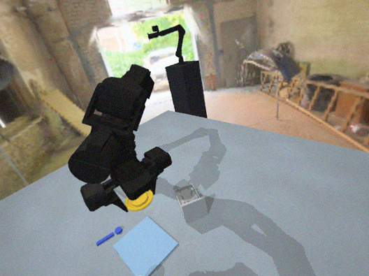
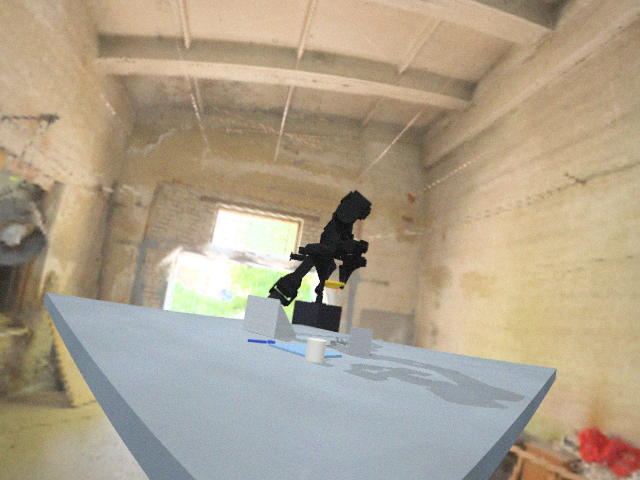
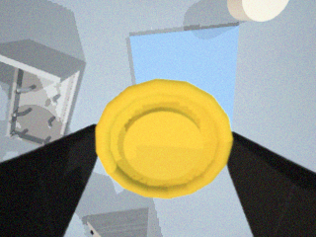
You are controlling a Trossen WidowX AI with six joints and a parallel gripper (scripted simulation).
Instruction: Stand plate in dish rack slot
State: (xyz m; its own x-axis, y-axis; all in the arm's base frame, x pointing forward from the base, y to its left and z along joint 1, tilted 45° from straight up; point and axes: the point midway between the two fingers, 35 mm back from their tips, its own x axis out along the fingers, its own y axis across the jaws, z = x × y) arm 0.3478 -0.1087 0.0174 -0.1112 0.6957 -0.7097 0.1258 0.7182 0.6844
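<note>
The grey dish rack is 160 mm to the left of my gripper tip, 160 mm below it and 30 mm behind it. From my gripper tip the other things lie so: light blue mat 180 mm below, 30 mm to the right, 30 mm behind; yellow plate 10 mm above; cream cup 160 mm below, 100 mm to the right, 70 mm ahead.
</note>
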